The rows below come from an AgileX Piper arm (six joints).
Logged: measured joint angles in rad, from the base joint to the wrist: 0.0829, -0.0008, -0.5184, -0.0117, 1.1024, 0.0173; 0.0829, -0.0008, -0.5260, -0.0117, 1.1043, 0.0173; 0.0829, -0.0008, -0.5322, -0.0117, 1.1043, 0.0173; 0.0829, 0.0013, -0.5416, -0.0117, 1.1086, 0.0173; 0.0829, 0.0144, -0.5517, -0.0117, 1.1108, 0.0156; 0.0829, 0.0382, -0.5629, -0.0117, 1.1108, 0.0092; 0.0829, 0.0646, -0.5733, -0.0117, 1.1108, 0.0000; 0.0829, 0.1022, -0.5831, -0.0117, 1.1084, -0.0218; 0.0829, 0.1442, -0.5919, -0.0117, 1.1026, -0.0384; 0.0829, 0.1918, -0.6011, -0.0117, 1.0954, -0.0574
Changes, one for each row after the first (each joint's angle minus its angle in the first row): 0.0000, 0.0000, -0.0076, 0.0000, 0.0019, 0.0000; 0.0000, 0.0000, -0.0138, 0.0000, 0.0019, 0.0000; 0.0000, 0.0021, -0.0232, 0.0000, 0.0062, 0.0000; 0.0000, 0.0152, -0.0333, 0.0000, 0.0084, -0.0017; 0.0000, 0.0390, -0.0445, 0.0000, 0.0084, -0.0081; 0.0000, 0.0654, -0.0549, 0.0000, 0.0084, -0.0173; 0.0000, 0.1030, -0.0647, 0.0000, 0.0060, -0.0391; 0.0000, 0.1450, -0.0735, 0.0000, 0.0002, -0.0557; 0.0000, 0.1926, -0.0827, 0.0000, -0.0070, -0.0747
